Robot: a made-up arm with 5 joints.
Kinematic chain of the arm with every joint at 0, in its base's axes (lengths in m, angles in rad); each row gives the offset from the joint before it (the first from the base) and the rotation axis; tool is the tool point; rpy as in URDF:
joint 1: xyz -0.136 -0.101 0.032 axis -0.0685 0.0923 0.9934
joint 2: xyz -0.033 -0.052 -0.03 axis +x
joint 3: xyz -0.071 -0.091 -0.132 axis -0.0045 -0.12 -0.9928
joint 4: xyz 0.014 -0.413 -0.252 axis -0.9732 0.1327 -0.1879
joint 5: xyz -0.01 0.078 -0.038 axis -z
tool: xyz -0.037 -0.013 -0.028 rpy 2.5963 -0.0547 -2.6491
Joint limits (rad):
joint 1: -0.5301..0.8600
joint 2: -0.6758..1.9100
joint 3: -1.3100..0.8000
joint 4: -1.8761..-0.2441
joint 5: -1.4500..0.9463
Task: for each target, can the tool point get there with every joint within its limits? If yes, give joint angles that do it. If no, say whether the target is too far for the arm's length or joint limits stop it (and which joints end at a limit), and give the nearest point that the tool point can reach.
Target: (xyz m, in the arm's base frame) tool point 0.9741 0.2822 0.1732
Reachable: no: too far | nearest point 0.2760 0.1926 -0.0024 | short by 0.725 m
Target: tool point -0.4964 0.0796 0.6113
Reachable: no: joint limits stop it (at a limit: joint 1, joint 2, joint 3, joint 5) | nearest point -0.3403 0.3232 -0.0623 | short by 0.733 m
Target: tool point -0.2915 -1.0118 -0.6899
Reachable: no: too far | nearest point -0.2325 -0.6606 -0.4012 | short by 0.458 m
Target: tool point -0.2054 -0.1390 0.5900
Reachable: no: joint limits stop it (at a limit: joint 2, joint 4, joint 5) | nearest point -0.3348 -0.6721 0.0542 | short by 0.767 m
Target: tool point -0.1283 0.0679 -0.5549
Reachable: yes | joints -0.2977 1.1486 -0.2231 -0.6820 -0.6867
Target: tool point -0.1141 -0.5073 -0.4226
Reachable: yes | joints -0.0452 0.0992 -0.5314 -1.1578 -0.9696
